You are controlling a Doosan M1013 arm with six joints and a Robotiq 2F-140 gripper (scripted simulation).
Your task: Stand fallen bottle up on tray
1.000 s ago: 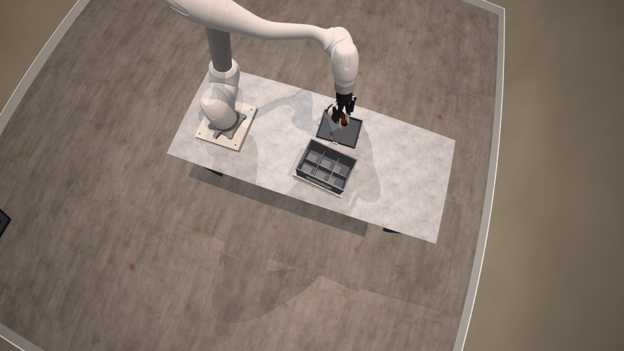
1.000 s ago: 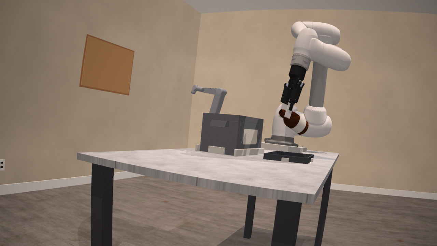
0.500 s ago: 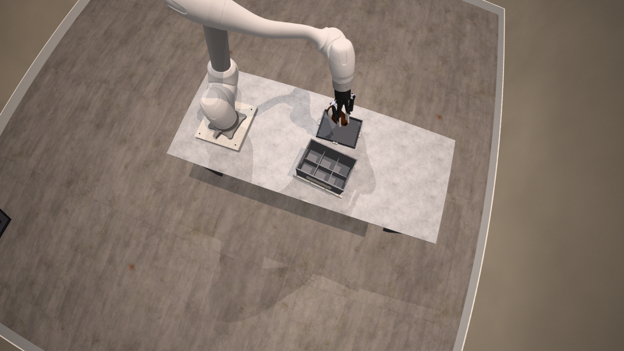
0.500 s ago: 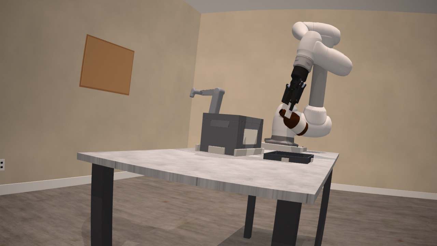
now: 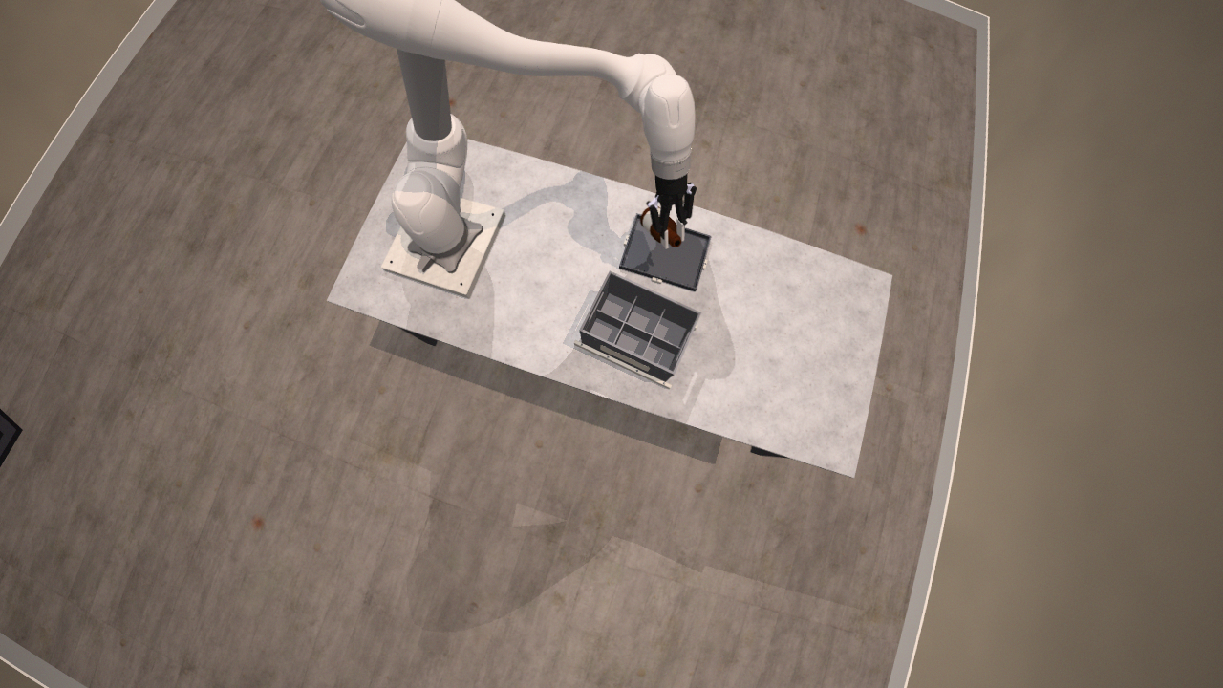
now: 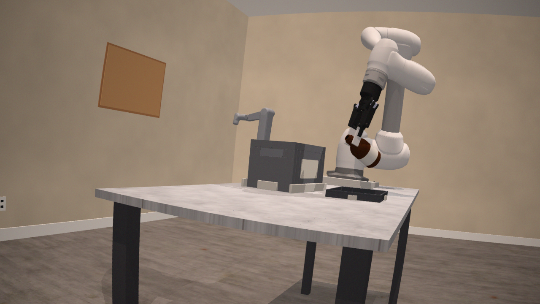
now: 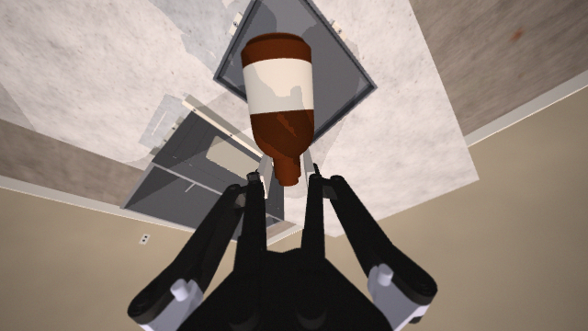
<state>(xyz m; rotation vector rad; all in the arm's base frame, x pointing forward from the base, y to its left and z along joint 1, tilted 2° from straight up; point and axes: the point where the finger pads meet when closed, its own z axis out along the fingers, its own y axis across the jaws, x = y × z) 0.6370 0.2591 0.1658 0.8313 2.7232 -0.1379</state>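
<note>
Right now my hand is 30 mm past the brown bottle, 20 mm to the right of it and 40 mm above it. Round my hand: grey crate 40 mm ahead, 250 mm to the right, 130 mm below; then dark tray 10 mm behind, 40 mm to the left, 200 mm below.
</note>
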